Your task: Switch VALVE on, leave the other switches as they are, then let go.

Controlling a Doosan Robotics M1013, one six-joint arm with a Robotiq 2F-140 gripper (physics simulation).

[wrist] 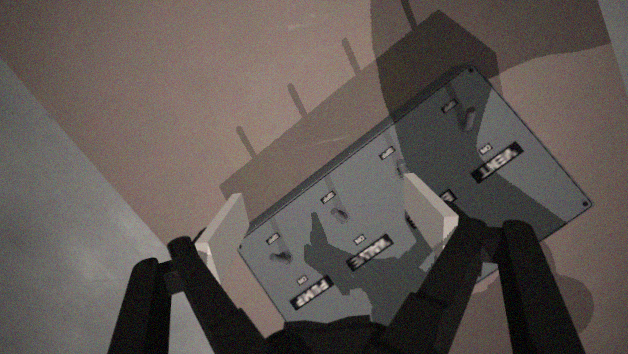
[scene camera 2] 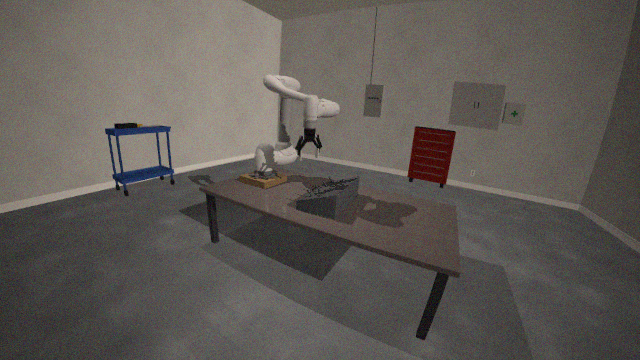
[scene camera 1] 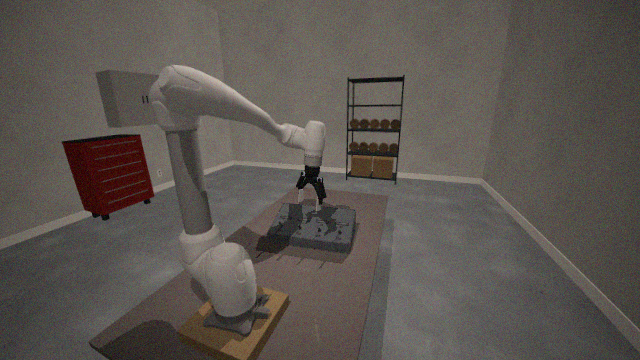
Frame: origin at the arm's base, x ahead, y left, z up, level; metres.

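Where they show: gripper, fingertip midpoint: (wrist: 323, 200) (scene camera 2: 308, 159) (scene camera 1: 309, 205); arm's base, origin of the base link: (scene camera 2: 263, 175) (scene camera 1: 238, 311).
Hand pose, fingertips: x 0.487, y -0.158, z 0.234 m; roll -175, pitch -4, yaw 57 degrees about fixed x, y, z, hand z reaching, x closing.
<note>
Each offset is from my fingertips to the top centre of the thing. "*": to the spot under its first point. Level surfaces: height alone.
The grey switch panel (scene camera 1: 345, 244) (scene camera 2: 345, 200) (wrist: 550, 182) lies on the table with its face sloping. In the wrist view the VALVE label {0.175 m ahead, 0.033 m right, 0.176 m down} (wrist: 370, 252) sits below the VALVE lever {* 0.086 m ahead, 0.025 m right, 0.169 m down} (wrist: 339, 214). This lever shows nearer its OFF plate {* 0.067 m ahead, 0.028 m right, 0.217 m down} (wrist: 327, 196) than its ON plate {0.188 m down} (wrist: 360, 239); its exact tilt is hard to tell. The PUMP lever {0.086 m ahead, 0.149 m right, 0.163 m down} (wrist: 281, 257) is to its left. A third lever {0.097 m ahead, 0.091 m left, 0.163 m down} (wrist: 401, 168) and the VENT lever {0.102 m ahead, 0.211 m left, 0.163 m down} (wrist: 468, 119) are to its right. My gripper (scene camera 1: 309, 201) (scene camera 2: 309, 155) (wrist: 323, 200) is open and empty above the panel, fingers down. The right finger partly hides the third switch's label.
The brown table {0.288 m down} (scene camera 1: 300, 280) (scene camera 2: 400, 240) (wrist: 125, 100) carries the panel and the arm's wooden base plate (scene camera 1: 272, 305) (scene camera 2: 265, 182). A red tool cabinet (scene camera 1: 112, 172) (scene camera 2: 431, 155), a shelf rack (scene camera 1: 376, 80) and a blue cart (scene camera 2: 137, 131) stand away from the table.
</note>
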